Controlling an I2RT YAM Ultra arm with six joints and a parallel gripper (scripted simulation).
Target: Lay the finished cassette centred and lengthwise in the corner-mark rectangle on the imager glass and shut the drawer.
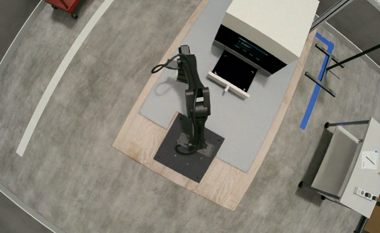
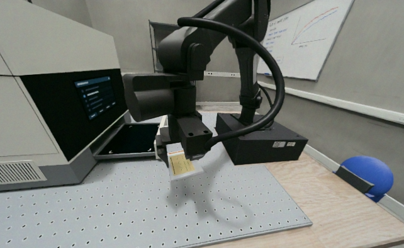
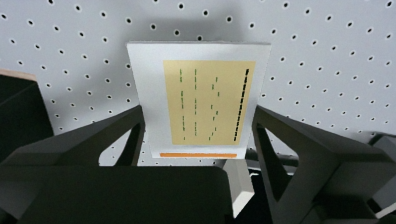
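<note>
The drawer is 27 cm to the right of my hand, 17 cm ahead of it and 5 cm below it. Round my hand: finished cassette: right at my hand.
</note>
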